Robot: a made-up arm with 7 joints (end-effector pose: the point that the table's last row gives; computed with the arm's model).
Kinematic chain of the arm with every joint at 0, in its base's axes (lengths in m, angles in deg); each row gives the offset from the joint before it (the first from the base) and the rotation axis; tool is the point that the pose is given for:
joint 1: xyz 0 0 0.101 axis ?
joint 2: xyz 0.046 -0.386 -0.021 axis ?
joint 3: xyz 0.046 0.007 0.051 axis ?
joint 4: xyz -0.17 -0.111 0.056 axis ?
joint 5: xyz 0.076 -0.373 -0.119 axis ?
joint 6: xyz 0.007 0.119 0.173 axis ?
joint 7: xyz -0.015 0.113 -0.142 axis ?
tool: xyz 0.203 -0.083 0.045
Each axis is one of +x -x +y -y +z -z.
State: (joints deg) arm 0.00 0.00 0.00 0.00 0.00 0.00 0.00
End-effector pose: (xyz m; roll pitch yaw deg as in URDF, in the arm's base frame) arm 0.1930 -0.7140 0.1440 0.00 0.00 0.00
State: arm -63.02 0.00 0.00 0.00 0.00 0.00 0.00
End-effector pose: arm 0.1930 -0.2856 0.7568 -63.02 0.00 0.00
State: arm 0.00 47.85 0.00 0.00 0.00 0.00 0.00
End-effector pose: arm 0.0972 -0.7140 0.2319 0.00 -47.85 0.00
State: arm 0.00 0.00 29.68 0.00 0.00 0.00 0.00
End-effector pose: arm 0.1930 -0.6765 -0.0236 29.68 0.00 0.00
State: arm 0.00 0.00 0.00 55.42 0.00 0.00 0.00
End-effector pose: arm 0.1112 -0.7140 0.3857 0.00 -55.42 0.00
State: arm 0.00 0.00 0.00 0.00 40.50 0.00 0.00
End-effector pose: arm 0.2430 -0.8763 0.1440 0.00 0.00 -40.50
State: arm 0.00 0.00 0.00 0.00 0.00 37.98 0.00
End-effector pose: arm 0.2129 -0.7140 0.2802 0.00 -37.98 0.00
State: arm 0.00 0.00 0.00 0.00 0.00 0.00 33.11
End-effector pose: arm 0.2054 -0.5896 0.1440 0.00 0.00 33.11
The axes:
joint 1: +x
joint 2: -y
joint 3: +x
joint 4: -y
joint 5: -z
joint 6: -y
joint 7: +z

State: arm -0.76 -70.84 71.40 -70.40 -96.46 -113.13 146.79
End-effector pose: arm -0.2811 -0.9768 0.0084 -45.86 18.95 -46.27
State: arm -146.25 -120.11 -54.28 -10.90 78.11 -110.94 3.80
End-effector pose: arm 0.2356 0.3998 0.6072 38.09 10.58 129.36
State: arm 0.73 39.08 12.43 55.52 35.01 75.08 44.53
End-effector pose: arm -0.3086 -0.7916 0.3748 147.73 -34.20 161.02
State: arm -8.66 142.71 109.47 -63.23 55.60 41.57 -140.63
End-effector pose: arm 0.3198 -0.1209 0.1250 78.07 21.87 -40.31
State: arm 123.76 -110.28 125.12 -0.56 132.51 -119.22 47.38
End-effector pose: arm -0.4531 0.1555 0.1576 -26.28 -71.94 115.82
